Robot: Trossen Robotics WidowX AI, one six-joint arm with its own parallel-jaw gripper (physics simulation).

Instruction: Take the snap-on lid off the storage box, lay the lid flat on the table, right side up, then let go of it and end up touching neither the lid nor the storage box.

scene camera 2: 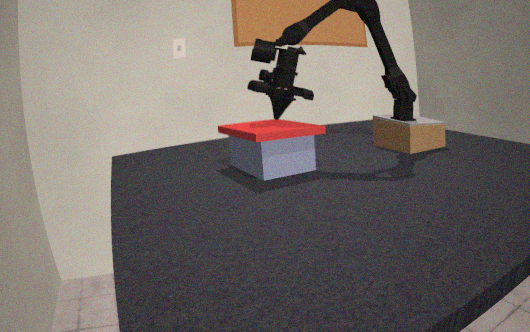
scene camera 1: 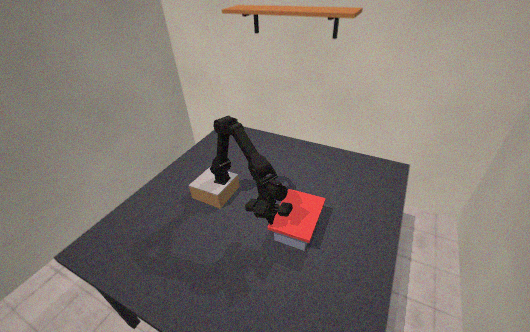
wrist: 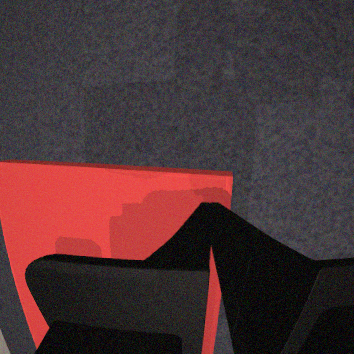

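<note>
The red lid (scene camera 1: 309,203) (scene camera 2: 300,128) (wrist: 50,200) lies level on top of the pale blue storage box (scene camera 1: 290,241) (scene camera 2: 288,157), its rim overhanging the walls. The box stands upright on the dark table (scene camera 1: 360,270) (scene camera 2: 210,240). My gripper (scene camera 1: 270,221) (scene camera 2: 276,118) (wrist: 208,210) is shut with nothing between its fingers. It points down, its joined tips at or very near the lid's edge on the side towards the robot's base. I cannot tell whether they touch it. The box is hidden under the lid in the wrist view.
The arm's base stands on a wooden block with a pale top (scene camera 1: 207,196) (scene camera 2: 392,136), on the same table beside the storage box. A wooden shelf (scene camera 1: 295,11) hangs on the wall, well above the table. An orange-brown board (scene camera 2: 320,35) is on the wall behind the arm.
</note>
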